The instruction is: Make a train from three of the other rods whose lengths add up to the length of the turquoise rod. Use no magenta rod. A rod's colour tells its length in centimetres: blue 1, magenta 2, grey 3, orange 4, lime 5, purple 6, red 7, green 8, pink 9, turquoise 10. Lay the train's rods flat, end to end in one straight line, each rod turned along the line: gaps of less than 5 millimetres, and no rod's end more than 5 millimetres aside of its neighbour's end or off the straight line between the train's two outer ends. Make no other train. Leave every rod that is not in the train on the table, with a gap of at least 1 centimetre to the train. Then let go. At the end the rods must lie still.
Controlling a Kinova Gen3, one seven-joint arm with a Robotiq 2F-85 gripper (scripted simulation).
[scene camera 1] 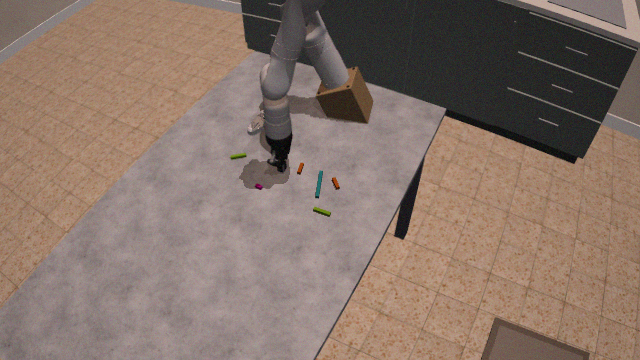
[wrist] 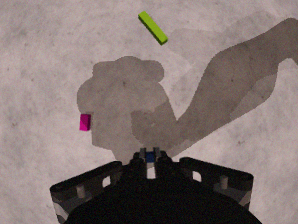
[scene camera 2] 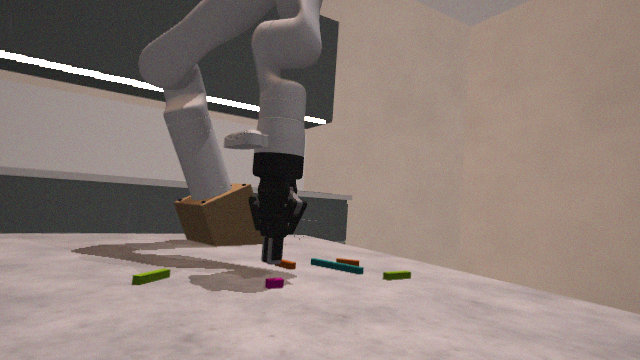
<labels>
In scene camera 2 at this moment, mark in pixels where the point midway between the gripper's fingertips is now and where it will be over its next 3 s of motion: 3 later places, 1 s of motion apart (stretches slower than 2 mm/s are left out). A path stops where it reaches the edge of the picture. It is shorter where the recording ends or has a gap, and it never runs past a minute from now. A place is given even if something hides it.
My gripper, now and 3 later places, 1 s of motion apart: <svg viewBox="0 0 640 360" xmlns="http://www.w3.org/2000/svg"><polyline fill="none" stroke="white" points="271,263 269,270 270,220 275,207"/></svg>
</labels>
